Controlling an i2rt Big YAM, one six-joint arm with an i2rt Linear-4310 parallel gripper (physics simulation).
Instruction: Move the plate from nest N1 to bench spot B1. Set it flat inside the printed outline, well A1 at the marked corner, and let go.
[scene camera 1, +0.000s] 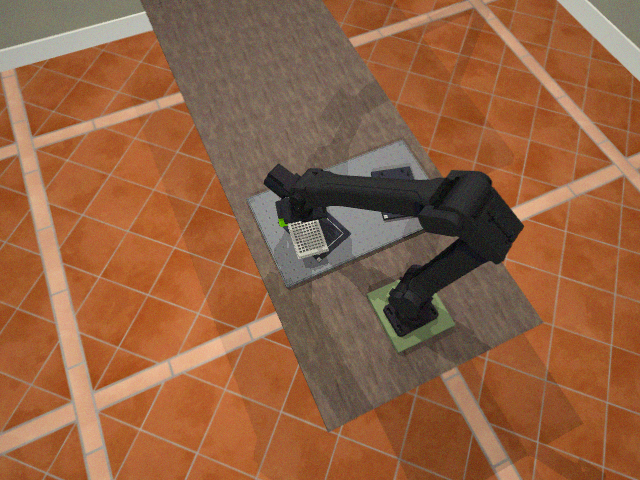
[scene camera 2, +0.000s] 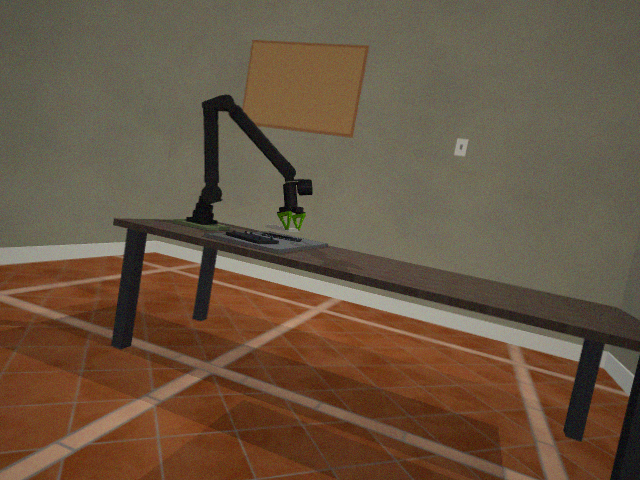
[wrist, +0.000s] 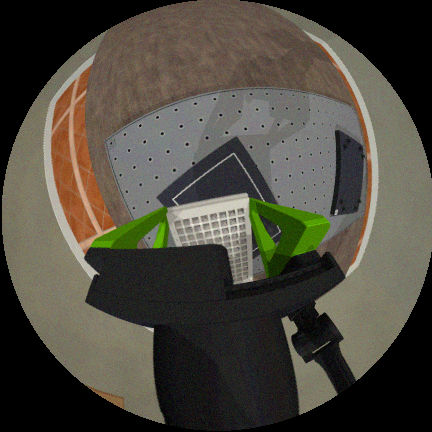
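Where they show: gripper, between the fingertips: (scene camera 2: 292, 230) (wrist: 207, 206); arm's base, origin of its link: (scene camera 1: 410, 313) (scene camera 2: 201, 222).
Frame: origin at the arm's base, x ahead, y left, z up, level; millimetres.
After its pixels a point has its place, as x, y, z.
The white plate (scene camera 1: 307, 238) @[296, 151, 38] (scene camera 2: 276, 227) @[304, 105, 34] (wrist: 212, 220) @[356, 134, 40] with a grid of wells is held above the bench. My gripper (scene camera 2: 293, 227) @[370, 135, 35] (wrist: 207, 206) @[370, 135, 35] is shut on it, with green fingers at two opposite sides. The plate looks about level. Below it lies a dark pad (scene camera 1: 344, 233) @[280, 42, -2] (wrist: 235, 177) @[383, 92, -2] with a thin white printed outline (wrist: 203, 177) @[396, 129, -2]. The plate overlaps part of the pad in view and is turned at an angle to the outline. Part of the outline is hidden behind the plate and gripper. I cannot make out well A1.
A dark raised block (scene camera 1: 391, 174) @[387, -175, 8] (scene camera 2: 251, 236) @[329, -172, 8] (wrist: 350, 172) @[337, -148, 8], apparently the nest, stands on the grey perforated board (scene camera 1: 361, 229) @[271, -8, -4] (wrist: 150, 150) @[454, 179, -4]; my arm partly covers it in the first scene view. The board lies on the wooden table (scene camera 1: 258, 87) @[899, 36, -17], near the arm's green base mat (scene camera 1: 402, 343) @[-58, 59, 2].
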